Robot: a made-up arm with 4 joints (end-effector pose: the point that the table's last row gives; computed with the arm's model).
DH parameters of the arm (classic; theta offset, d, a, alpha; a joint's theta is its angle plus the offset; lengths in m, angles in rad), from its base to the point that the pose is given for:
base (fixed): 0 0.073 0 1.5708
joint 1: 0 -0.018 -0.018 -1.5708
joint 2: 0 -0.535 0.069 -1.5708
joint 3: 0 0.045 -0.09 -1.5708
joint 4: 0.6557 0 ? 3.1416
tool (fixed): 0.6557 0.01 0 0
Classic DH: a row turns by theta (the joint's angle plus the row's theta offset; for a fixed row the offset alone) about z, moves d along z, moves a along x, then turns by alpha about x.
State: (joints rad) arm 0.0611 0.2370 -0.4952 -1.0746
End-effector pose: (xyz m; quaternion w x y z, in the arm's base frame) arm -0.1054 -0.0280 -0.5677 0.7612 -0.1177 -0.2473 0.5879
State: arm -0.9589 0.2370 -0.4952 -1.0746
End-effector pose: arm -0.6011 -0.0280 -0.1725 0.7850 0.1843 0.1558 0.5705
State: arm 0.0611 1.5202 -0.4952 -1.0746
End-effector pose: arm 0.0289 -0.1162 -0.5595 0.2543 0.0256 -0.2469 0.9347
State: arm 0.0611 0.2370 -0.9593 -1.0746
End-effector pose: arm -0.0371 -0.0126 -0.6440 0.6899 -0.2041 -0.4429 0.5350
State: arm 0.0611 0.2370 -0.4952 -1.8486
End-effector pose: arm -0.0210 -0.0864 -0.5242 0.4830 -0.2023 -0.1846 0.8317
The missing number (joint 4, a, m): -0.1476
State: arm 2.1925 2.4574 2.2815 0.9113
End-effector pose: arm 0.5270 -0.0455 0.1494 0.0447 -0.6716 -0.3125 -0.6703
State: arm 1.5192 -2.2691 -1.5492 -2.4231
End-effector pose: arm 0.5884 0.0380 -0.0891 0.8538 -0.4001 -0.1357 -0.3041
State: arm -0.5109 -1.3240 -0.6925 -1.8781
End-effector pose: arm -0.4063 0.0392 -0.4065 0.8728 -0.2632 0.2386 0.3347
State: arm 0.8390 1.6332 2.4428 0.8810
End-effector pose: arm 0.2116 0.1539 -0.4120 0.4089 -0.8674 0.1351 -0.2492
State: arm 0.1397 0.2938 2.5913 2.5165
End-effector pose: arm 0.0743 0.0640 -0.4958 0.1313 -0.9299 0.1499 -0.3092
